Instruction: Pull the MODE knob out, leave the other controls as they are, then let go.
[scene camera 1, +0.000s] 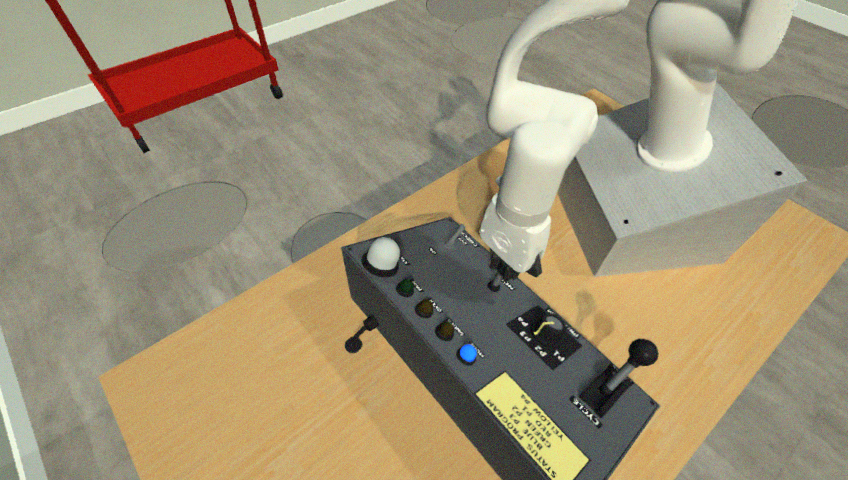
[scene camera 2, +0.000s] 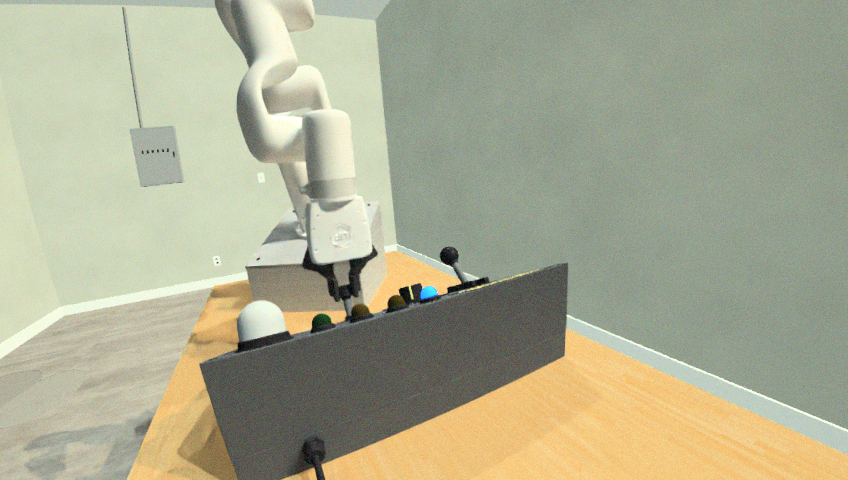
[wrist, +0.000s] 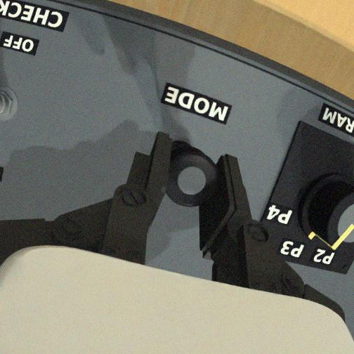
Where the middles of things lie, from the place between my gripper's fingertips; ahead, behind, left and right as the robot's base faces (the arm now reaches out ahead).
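Scene:
Cycle lever (scene camera 1: 643, 352): 24 cm to the left of my hand and 3 cm ahead of it. Relative to the dark control panel (scene camera 2: 308, 398), my hand is 3 cm above, 4 cm to the right and 11 cm short of it. Going by their middles, the panel is the nearest to my hand of the things named here.

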